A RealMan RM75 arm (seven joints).
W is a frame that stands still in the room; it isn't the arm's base.
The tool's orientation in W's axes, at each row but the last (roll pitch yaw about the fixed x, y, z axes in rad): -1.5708, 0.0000, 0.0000; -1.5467, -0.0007, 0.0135; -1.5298, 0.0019, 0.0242; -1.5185, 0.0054, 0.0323
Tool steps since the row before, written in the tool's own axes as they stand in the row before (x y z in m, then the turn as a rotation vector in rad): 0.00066, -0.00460, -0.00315, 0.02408, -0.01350, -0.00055; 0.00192, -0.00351, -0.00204, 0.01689, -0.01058, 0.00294; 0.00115, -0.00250, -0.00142, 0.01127, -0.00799, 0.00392; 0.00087, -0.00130, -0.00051, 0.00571, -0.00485, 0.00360
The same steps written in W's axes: 0.00066, -0.00315, 0.00460, 0.02408, -0.00055, 0.01350; 0.00195, -0.00210, 0.00346, 0.01684, 0.00291, 0.01066; 0.00119, -0.00149, 0.00244, 0.01120, 0.00386, 0.00812; 0.00090, -0.00055, 0.00127, 0.00563, 0.00353, 0.00500
